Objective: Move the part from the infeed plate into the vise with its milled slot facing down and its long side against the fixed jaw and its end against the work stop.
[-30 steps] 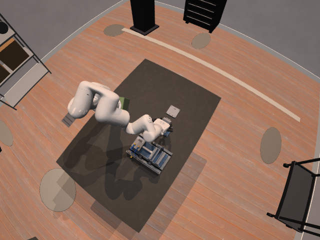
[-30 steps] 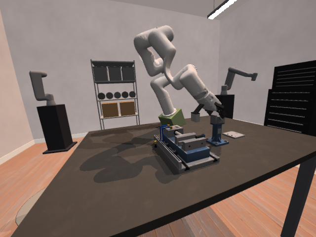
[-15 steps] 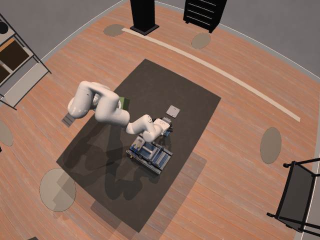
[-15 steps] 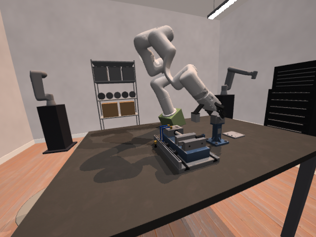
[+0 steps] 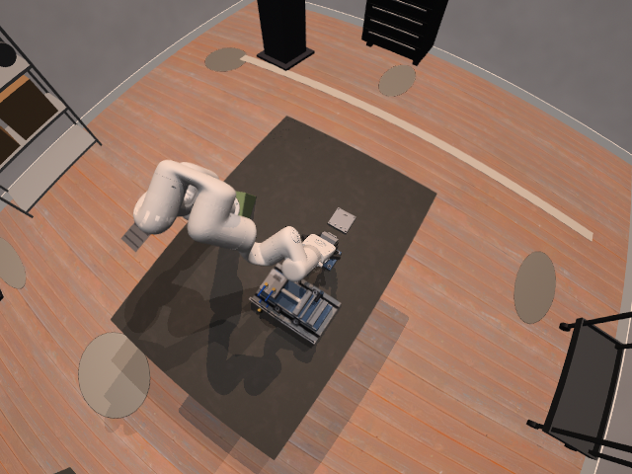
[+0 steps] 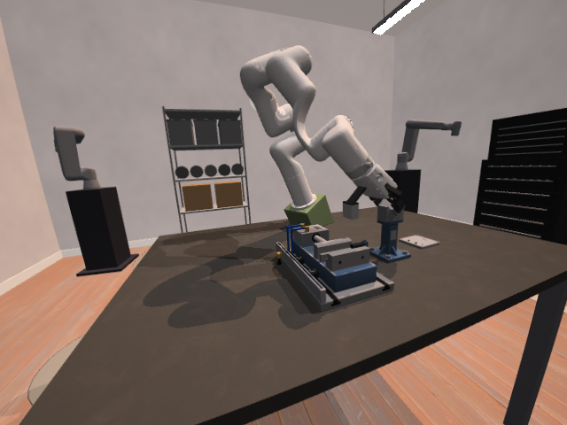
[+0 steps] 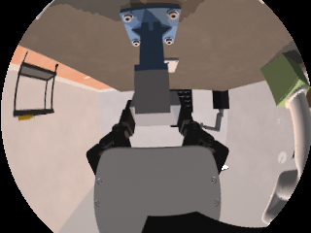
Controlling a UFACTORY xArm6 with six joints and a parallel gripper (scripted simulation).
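My hand is 1 cm to the right of the part and 1 cm above it. From my hand the other things lie so: air cylinder 6 cm behind, 23 cm to the right, 9 cm below; grey rail 5 cm ahead, 31 cm to the right, 13 cm below.
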